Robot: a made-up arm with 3 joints. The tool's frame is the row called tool. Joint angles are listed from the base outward. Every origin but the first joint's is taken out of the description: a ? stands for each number. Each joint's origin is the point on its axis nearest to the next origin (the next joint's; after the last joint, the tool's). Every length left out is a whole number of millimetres.
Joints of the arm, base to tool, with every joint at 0 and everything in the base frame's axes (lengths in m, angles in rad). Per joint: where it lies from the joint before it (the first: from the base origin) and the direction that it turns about. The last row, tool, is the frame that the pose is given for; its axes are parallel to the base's.
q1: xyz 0 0 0.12 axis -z
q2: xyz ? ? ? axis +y
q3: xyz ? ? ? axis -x
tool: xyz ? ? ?
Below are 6 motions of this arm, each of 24 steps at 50 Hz.
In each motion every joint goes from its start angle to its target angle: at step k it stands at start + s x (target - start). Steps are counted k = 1, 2, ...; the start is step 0. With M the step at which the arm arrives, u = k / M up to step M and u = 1 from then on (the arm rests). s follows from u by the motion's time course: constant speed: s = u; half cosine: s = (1 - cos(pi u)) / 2; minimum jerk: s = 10 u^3 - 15 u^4 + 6 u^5.
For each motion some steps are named. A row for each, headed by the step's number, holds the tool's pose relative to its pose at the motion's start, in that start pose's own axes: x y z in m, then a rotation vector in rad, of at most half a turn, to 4 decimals.
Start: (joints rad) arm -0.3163 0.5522 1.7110
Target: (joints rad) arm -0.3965 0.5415 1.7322
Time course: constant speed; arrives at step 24
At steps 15, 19, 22, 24:
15: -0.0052 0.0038 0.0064 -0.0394 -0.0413 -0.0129
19: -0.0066 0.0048 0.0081 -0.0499 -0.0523 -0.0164
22: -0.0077 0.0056 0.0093 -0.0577 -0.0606 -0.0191
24: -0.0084 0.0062 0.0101 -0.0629 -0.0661 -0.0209

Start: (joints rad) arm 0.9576 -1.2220 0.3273
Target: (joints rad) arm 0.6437 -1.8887 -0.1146
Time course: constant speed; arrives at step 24
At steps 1, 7, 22, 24:
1: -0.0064 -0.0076 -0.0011 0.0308 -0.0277 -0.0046
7: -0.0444 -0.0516 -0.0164 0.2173 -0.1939 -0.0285
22: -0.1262 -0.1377 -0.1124 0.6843 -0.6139 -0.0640
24: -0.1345 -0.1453 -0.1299 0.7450 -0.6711 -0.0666

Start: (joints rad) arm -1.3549 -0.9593 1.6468
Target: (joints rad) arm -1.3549 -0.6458 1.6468
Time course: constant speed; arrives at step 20
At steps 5, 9, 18, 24:
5: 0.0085 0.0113 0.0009 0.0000 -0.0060 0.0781
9: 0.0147 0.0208 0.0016 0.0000 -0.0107 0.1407
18: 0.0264 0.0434 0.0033 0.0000 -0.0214 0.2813
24: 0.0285 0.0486 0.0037 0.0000 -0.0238 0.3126

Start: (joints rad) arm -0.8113 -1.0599 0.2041
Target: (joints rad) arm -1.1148 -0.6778 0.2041
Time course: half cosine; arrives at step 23
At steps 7, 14, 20, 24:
7: 0.0249 -0.0076 -0.0239 0.0547 0.0723 0.0493
14: 0.0755 -0.0110 -0.0792 0.1631 0.2243 0.1700
20: 0.1048 -0.0039 -0.1159 0.2249 0.3182 0.2570
24: 0.1087 -0.0023 -0.1212 0.2332 0.3313 0.2699

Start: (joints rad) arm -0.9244 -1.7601 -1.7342
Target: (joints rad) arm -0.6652 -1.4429 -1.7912
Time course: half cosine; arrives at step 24
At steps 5, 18, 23, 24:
5: -0.0020 0.0019 -0.0010 -0.0205 -0.0009 -0.0331
18: -0.0225 0.0198 -0.0057 -0.1732 -0.0385 -0.2669
23: -0.0275 0.0242 -0.0063 -0.2027 -0.0518 -0.3095
24: -0.0277 0.0243 -0.0063 -0.2036 -0.0523 -0.3108

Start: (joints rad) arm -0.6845 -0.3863 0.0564
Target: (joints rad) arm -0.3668 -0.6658 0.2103
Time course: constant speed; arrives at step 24
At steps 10, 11, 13, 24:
10: -0.0510 0.0216 0.0302 -0.1209 -0.1053 -0.1294
11: -0.0560 0.0245 0.0329 -0.1338 -0.1154 -0.1424
13: -0.0658 0.0306 0.0381 -0.1598 -0.1353 -0.1684
24: -0.1163 0.0725 0.0618 -0.3120 -0.2388 -0.3110

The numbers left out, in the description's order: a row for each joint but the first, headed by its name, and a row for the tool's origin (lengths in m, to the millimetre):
q2: -0.07 -0.11 0
q3: 0.14 0 0.03
tool: 0 -0.1 0.2

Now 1 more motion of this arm.
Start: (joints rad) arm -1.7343 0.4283 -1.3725
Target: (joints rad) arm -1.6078 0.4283 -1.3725
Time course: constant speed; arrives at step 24
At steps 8, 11, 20, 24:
8: -0.0125 -0.0059 0.0005 0.0175 -0.0376 -0.0076
11: -0.0172 -0.0081 0.0005 0.0241 -0.0517 -0.0104
20: -0.0314 -0.0146 0.0001 0.0438 -0.0940 -0.0189
24: -0.0377 -0.0175 -0.0003 0.0525 -0.1128 -0.0227

